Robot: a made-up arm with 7 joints.
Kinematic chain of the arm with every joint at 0, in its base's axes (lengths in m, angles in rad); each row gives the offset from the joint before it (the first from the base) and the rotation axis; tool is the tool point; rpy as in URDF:
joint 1: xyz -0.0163 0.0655 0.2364 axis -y
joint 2: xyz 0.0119 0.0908 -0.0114 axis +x
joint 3: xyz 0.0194 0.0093 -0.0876 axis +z
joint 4: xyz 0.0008 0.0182 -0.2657 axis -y
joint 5: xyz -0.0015 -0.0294 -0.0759 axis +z
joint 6: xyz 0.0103 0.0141 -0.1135 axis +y
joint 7: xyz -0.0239 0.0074 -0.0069 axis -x
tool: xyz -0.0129 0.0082 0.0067 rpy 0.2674 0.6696 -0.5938
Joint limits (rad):
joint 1: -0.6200..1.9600
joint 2: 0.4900..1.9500
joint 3: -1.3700..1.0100
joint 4: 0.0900..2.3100
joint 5: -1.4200..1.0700
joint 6: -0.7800..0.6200
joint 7: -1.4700..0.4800
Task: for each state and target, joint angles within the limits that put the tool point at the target. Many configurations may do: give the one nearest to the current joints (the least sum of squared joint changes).
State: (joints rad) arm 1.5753 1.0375 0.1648 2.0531 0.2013 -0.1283 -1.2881
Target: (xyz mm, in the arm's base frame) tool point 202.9 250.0 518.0
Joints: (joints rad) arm 1.8531 0.4900 -0.3001 2.0634 0.2796 -0.2123 -1.3201
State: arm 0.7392 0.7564 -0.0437 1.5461 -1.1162 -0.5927 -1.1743
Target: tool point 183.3 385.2 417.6
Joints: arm 1.3333 0.9247 0.0084 1.9590 -1.1668 -0.6658 -1.1591
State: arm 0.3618 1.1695 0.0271 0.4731 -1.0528 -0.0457 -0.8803
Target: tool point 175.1 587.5 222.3
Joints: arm 0.2295 1.3072 0.2445 1.0882 -1.1442 0.2362 -0.8504
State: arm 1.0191 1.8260 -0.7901 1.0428 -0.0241 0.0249 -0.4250
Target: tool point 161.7 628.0 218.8
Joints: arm 0.7456 1.5333 -1.0147 1.0110 0.0225 0.0329 -0.4413
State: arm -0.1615 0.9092 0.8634 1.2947 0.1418 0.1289 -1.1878
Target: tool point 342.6 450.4 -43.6
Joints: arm 0.6099 0.4900 0.4735 0.7848 0.2862 -0.1731 -1.2373
